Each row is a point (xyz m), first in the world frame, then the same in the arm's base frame.
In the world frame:
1: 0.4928 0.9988 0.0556
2: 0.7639 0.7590 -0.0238
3: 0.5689 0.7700 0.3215
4: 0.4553 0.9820 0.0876
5: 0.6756 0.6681 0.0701
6: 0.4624 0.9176 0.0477
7: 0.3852 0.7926 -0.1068
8: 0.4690 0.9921 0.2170
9: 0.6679 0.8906 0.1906
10: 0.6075 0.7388 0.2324
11: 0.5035 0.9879 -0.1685
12: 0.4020 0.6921 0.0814
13: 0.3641 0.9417 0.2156
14: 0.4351 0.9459 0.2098
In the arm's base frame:
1: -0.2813 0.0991 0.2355
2: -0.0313 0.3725 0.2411
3: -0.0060 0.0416 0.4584
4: -0.2635 0.0509 0.2435
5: 0.0642 0.2496 0.2666
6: -0.2060 0.0743 0.1995
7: -0.1162 0.0741 0.0062
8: -0.2510 0.0042 0.3648
9: -0.1355 0.1914 0.4110
10: 0.0141 0.1161 0.3917
11: -0.3058 0.2108 0.0421
12: 0.0147 0.0015 0.1592
13: -0.2125 -0.0894 0.3072
14: -0.2103 -0.0235 0.3346

